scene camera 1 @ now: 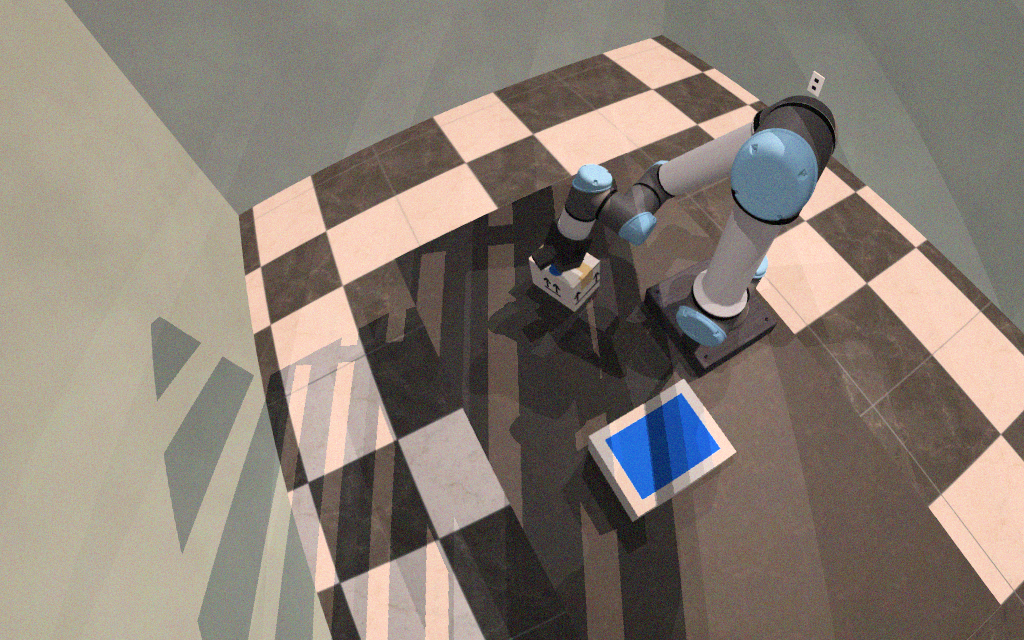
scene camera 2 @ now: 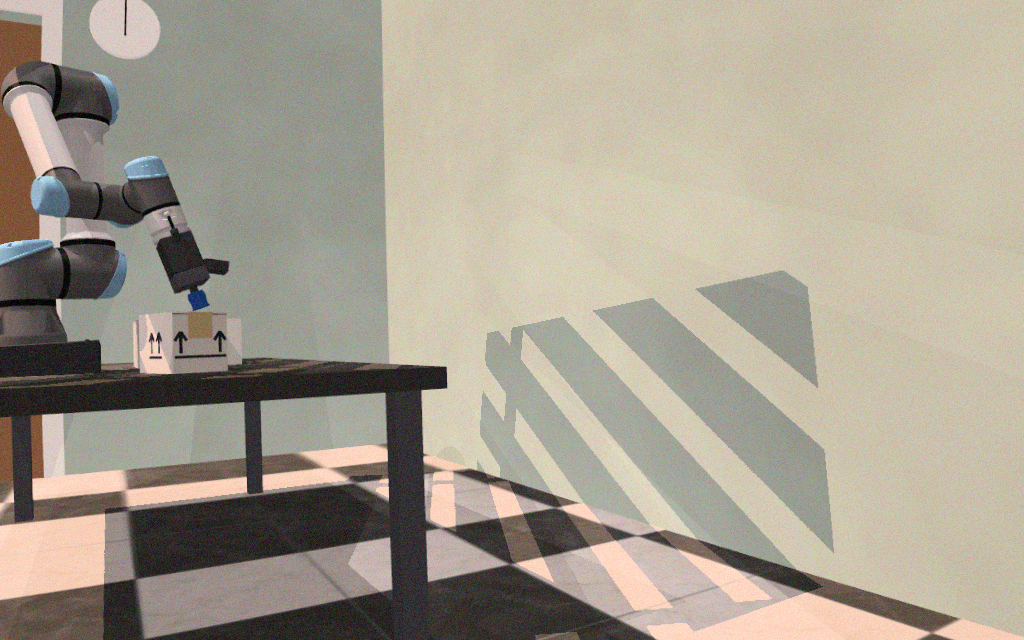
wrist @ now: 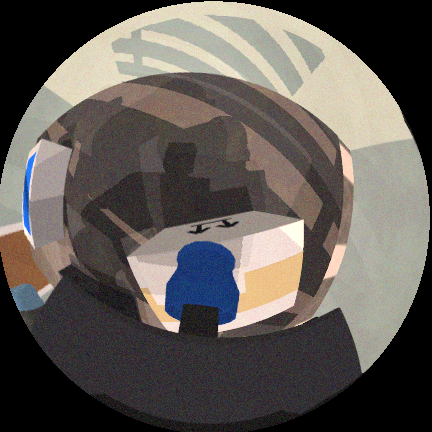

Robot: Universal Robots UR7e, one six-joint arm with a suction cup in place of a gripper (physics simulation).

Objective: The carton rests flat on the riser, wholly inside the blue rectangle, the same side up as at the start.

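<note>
The white carton, with tan tape and black arrows on its side, stands upright on the dark table. My suction cup is blue and tilted. It hovers just over the carton's top near the tape and holds nothing. The riser, a low white block, carries the blue rectangle. It lies bare, well in front of the carton and to its right in scene camera 1.
The arm's base plate sits on the table right of the carton, between it and the riser's far side. The table edge and a leg show in scene camera 2. Walls stand behind and to the left.
</note>
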